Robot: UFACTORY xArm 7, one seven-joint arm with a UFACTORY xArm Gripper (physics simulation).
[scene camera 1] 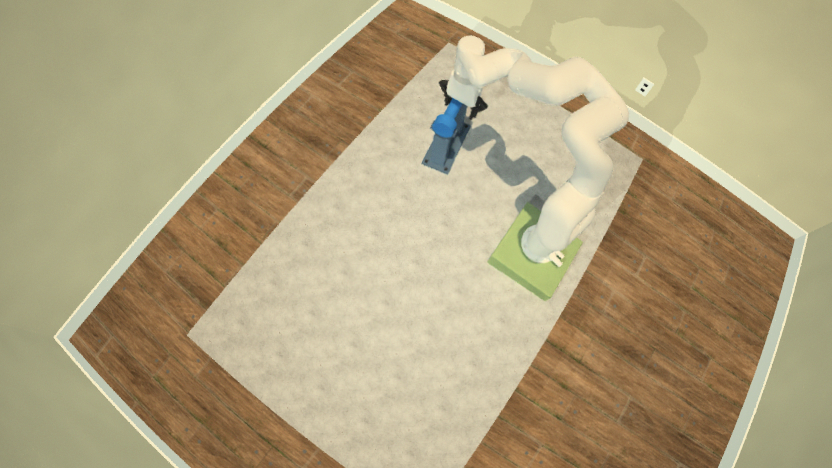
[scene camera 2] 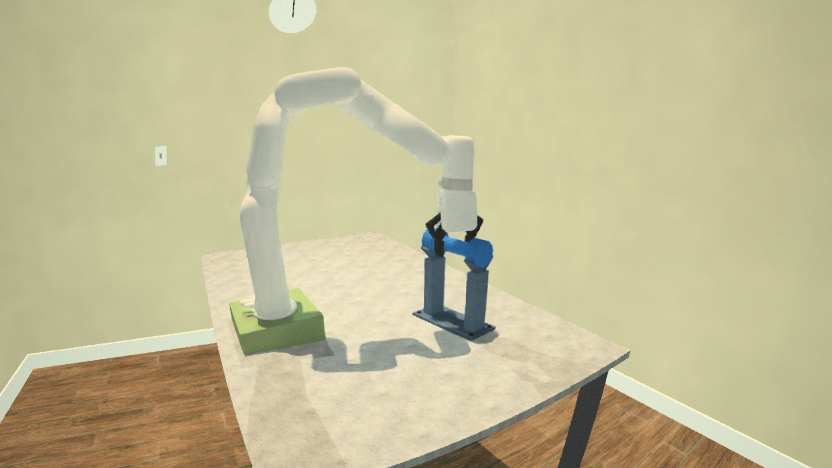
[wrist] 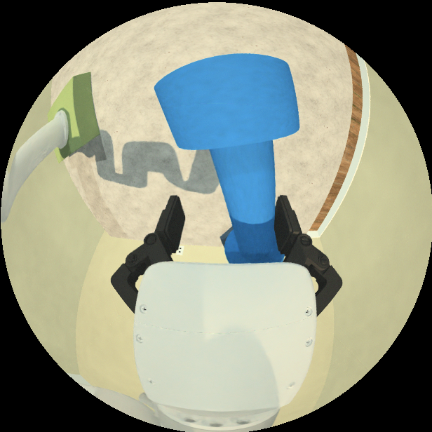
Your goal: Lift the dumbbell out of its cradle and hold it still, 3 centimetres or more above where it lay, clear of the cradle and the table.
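Frame: origin at the arm's base, x ahead, y left, z up, level; millimetres.
Seen in the pictures: gripper, fingertip midpoint: (scene camera 1: 460, 110) (scene camera 2: 454, 253); arm's base, origin of the base link: (scene camera 1: 539, 244) (scene camera 2: 274, 309).
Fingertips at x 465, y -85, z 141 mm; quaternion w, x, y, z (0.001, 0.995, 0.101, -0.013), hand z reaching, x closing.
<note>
Pixels of each thing's top centre, then the offset from my fingertips to it. "*": a spot on its surface instead. Level surfaces: height alone.
- blue dumbbell, middle of its top: (scene camera 2: 456, 233) (scene camera 1: 454, 101) dx +14, dy +18, dz +46 mm
- dark blue-grey cradle, middle of its top: (scene camera 2: 456, 250) (scene camera 1: 453, 110) dx +14, dy +18, dz +1 mm
- cradle's base plate, surface spot: (scene camera 2: 448, 321) * dx -3, dy +13, dz -197 mm
- pale stone-look table, its level: dz -205 mm
The blue dumbbell (scene camera 1: 445, 124) (scene camera 2: 480, 252) (wrist: 230, 105) lies across the two posts of the dark blue-grey cradle (scene camera 1: 439, 154) (scene camera 2: 477, 299), with a head on each post. My gripper (scene camera 1: 459, 103) (scene camera 2: 454, 246) (wrist: 228, 205) is open and points down over the dumbbell. Its fingers stand on either side of the handle, with the tips at about handle height in the second scene view. In the wrist view the handle is much closer to the right finger, and a wide gap shows on the left. The far head is partly hidden behind the gripper body in the wrist view.
The cradle's base plate (scene camera 2: 448, 321) rests on the pale stone-look table (scene camera 1: 349, 291) (scene camera 2: 378, 419). The arm's green base block (scene camera 1: 512, 250) (scene camera 2: 285, 337) (wrist: 86, 110) stands on the same table, to the left of the cradle in the second scene view. Walls stand beyond the table.
</note>
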